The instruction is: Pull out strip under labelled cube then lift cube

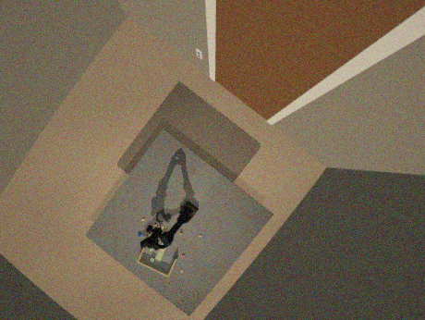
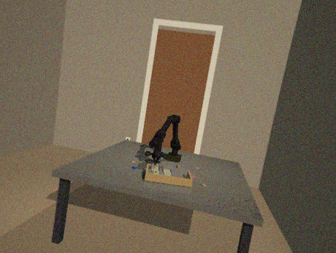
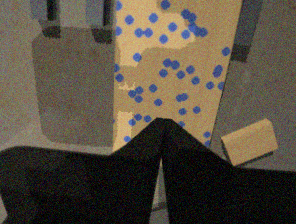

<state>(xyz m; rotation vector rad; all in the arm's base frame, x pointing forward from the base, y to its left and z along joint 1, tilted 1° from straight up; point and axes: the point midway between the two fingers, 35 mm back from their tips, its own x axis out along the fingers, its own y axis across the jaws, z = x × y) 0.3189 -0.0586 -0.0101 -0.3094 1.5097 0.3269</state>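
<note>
The pale strip lies 90 mm ahead of my gripper tip and 40 mm to the left of it.
</note>
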